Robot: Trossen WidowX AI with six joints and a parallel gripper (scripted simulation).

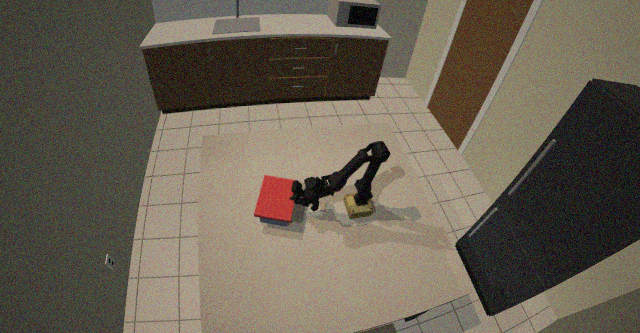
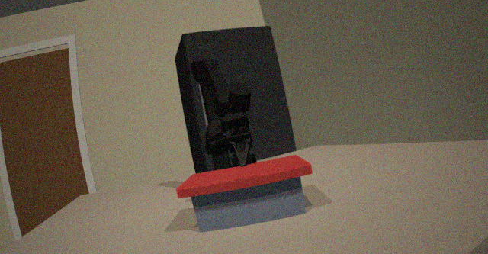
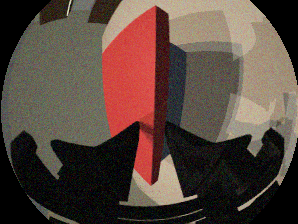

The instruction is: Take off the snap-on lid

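The red lid lies 7 cm ahead of my gripper tip, 2 cm to the right of it and 1 cm above it. The rest, counted from my gripper tip: grey-blue storage box 7 cm ahead, 2 cm to the right, 4 cm below.
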